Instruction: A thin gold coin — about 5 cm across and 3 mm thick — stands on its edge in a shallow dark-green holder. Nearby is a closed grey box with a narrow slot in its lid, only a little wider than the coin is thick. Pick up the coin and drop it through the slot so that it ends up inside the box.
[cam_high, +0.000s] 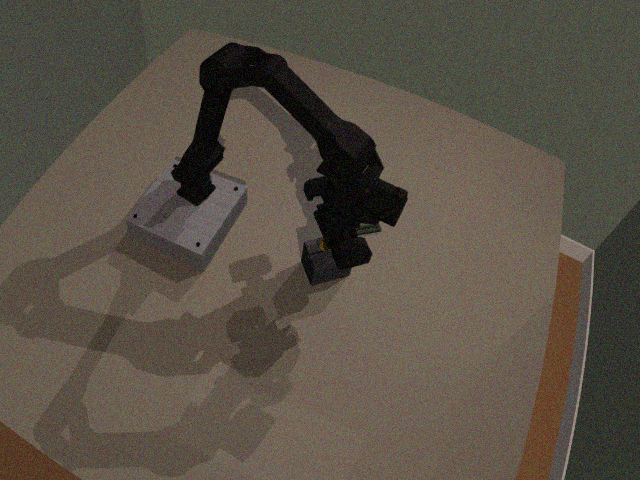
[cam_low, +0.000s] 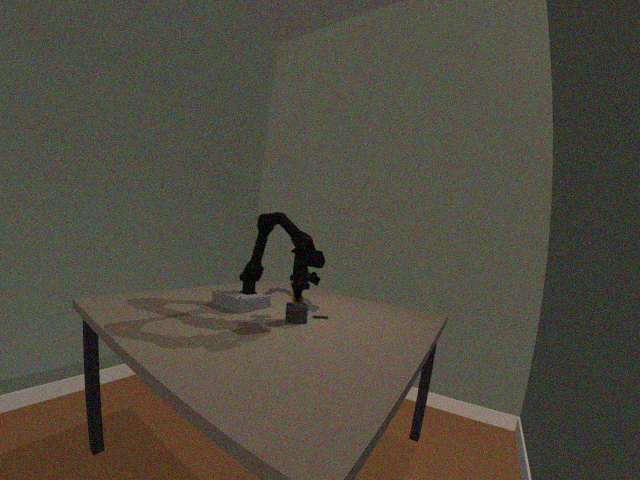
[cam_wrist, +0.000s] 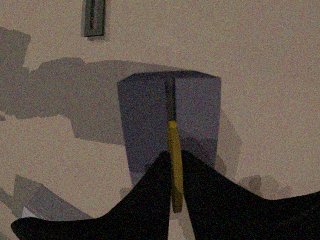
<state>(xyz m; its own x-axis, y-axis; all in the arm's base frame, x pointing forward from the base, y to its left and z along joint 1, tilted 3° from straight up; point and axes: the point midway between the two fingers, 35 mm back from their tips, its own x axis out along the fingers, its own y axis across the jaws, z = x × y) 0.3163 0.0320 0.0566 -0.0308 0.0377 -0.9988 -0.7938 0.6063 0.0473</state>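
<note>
Now: the gold coin 10 mm below my gripper tip.
</note>
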